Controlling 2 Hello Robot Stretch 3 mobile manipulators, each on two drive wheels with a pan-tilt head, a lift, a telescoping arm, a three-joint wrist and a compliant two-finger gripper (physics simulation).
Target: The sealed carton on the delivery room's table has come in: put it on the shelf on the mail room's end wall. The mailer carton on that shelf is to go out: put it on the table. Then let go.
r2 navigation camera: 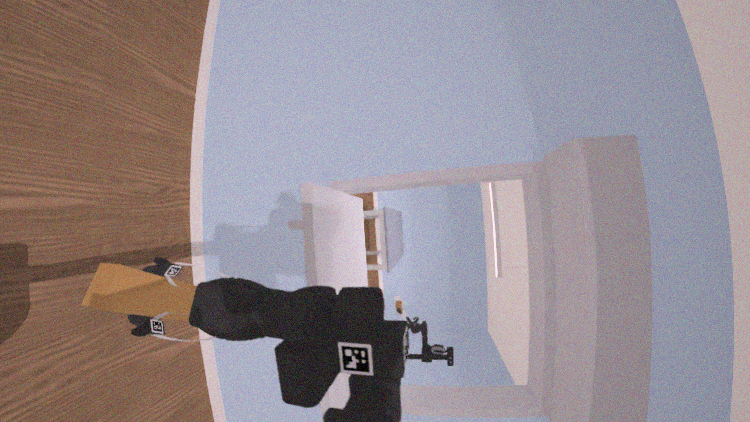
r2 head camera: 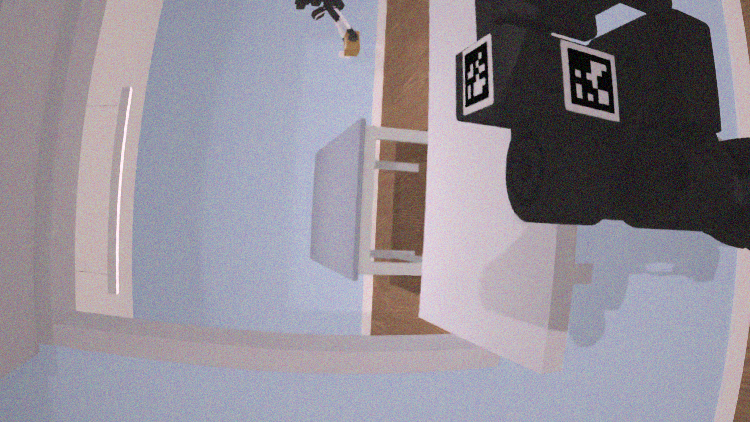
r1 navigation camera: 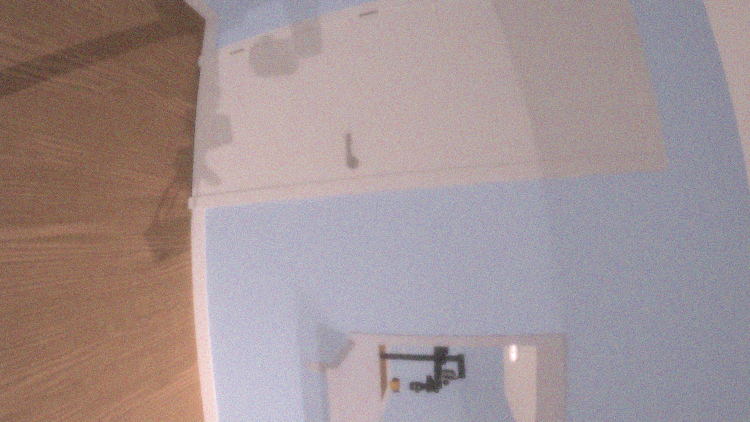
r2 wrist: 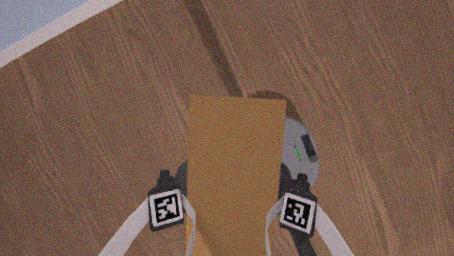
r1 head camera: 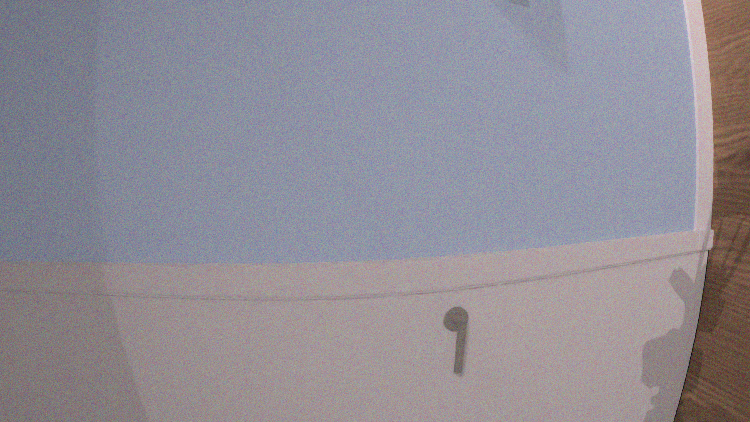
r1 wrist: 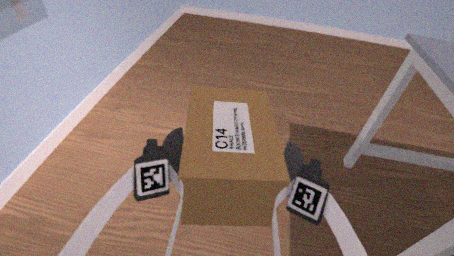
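Observation:
r1's gripper [r1 wrist: 232, 157] [r2 head camera: 351, 34] is shut on the sealed carton [r1 wrist: 240, 200] [r2 head camera: 351, 46] [r2 navigation camera: 399, 306], a brown box with a white C14 label, held above the floor beside the table. The grey table [r2 head camera: 335, 209] [r2 navigation camera: 393, 238] also shows at the right edge in the r1 wrist view, by its leg [r1 wrist: 385, 105]. r2's gripper [r2 wrist: 234, 172] [r2 navigation camera: 146, 297] is shut on the mailer carton [r2 wrist: 235, 130] [r2 navigation camera: 120, 288], a plain brown box held over wooden floor. This carton [r1 navigation camera: 394, 385] also shows small through the wall opening in the r1 navigation view. The shelf does not show.
A wall opening with a white ledge [r2 head camera: 472, 183] [r2 navigation camera: 338, 236] lies between the rooms. r2's black wrist [r2 head camera: 603, 167] [r2 navigation camera: 251, 309] is close to this ledge. A white door [r1 head camera: 314, 356] [r1 navigation camera: 419, 104] with a dark handle is on r1's side.

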